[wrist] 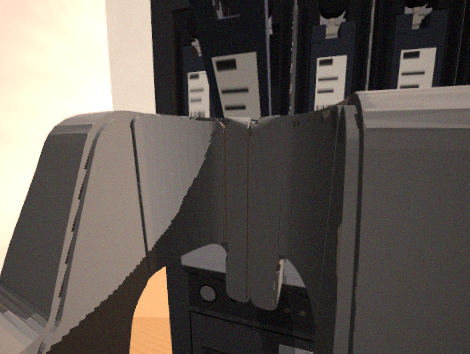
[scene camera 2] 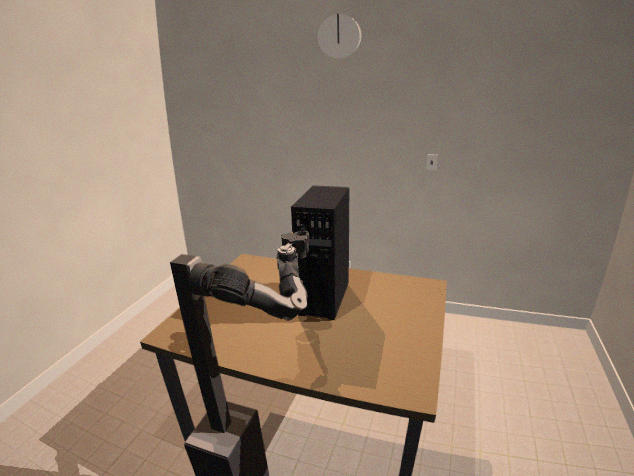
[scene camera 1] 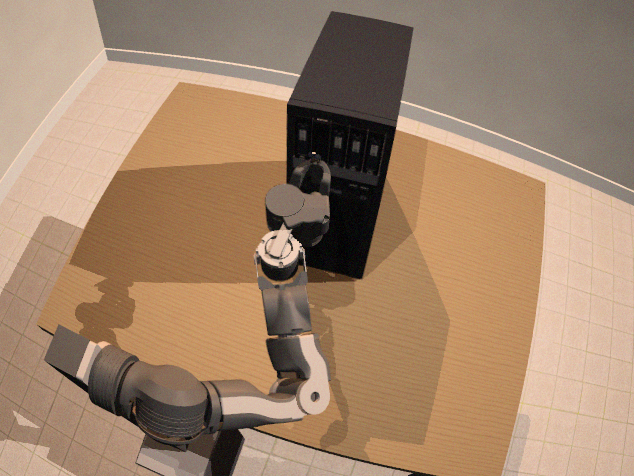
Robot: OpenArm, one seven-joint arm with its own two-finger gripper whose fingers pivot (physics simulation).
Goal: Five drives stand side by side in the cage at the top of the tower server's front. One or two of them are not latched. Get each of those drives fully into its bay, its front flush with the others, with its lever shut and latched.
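Note:
The black tower server (scene camera 1: pixel 358 71) (scene camera 2: pixel 341 256) stands upright, its front facing the arm. In the wrist view, the second drive from the left (wrist: pixel 235 82) has its lever swung out and tilted, nearer than the neighbours; its lower end is hidden behind the fingers. The leftmost drive (scene camera 1: pixel 302 135) (wrist: pixel 198 92), third drive (scene camera 1: pixel 337 142) (wrist: pixel 331 75) and fourth drive (scene camera 1: pixel 355 146) (wrist: pixel 417 65) look upright with levers shut. The fifth drive (scene camera 1: pixel 373 150) looks the same. My gripper (scene camera 1: pixel 313 156) (scene camera 2: pixel 303 232) (wrist: pixel 261 208) is shut and empty, low before the second bay; contact is unclear.
The wooden table (scene camera 1: pixel 476 307) (scene camera 2: pixel 409 333) carries the tower. The arm (scene camera 1: pixel 286 307) (scene camera 2: pixel 268 297) reaches in from the front left. The cage's lower ledge (scene camera 1: pixel 353 174) and the front panel with a round button (wrist: pixel 207 293) lie below the drives.

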